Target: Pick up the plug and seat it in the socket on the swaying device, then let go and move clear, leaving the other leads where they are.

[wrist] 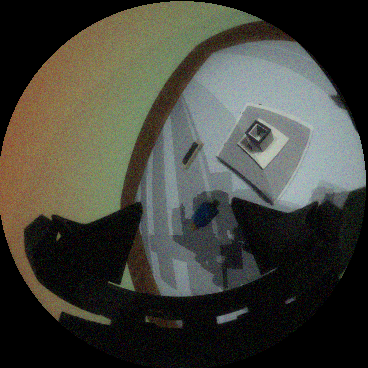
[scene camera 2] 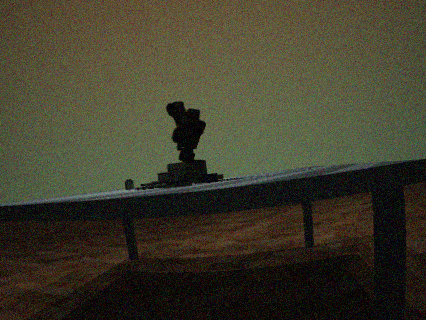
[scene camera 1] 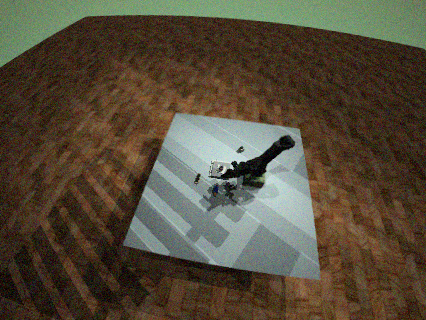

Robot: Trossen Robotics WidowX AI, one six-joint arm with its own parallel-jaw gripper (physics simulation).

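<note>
A blue plug [scene camera 1: 215, 189] [wrist: 205, 215] lies on the table in the arm's shadow. In the wrist view it shows beyond and between the two fingertips, apart from them. The device is a flat grey plate [scene camera 1: 215, 173] [wrist: 235, 150] with a raised white square [wrist: 274, 151] and a dark box-shaped socket [wrist: 258, 133] on it. My gripper [wrist: 187, 204] is open and empty, above the table. In scene camera 1 the arm's dark end overlaps the device's near right edge. In scene camera 2 the plug cannot be made out.
A small tan block with a dark top [scene camera 1: 197, 178] [wrist: 192, 154] lies left of the device. A small dark object [scene camera 1: 240, 149] lies behind it. Dark pieces [scene camera 1: 229, 188] lie right of the plug. The greenish arm base [scene camera 1: 255, 181] stands on the table [scene camera 1: 272, 250].
</note>
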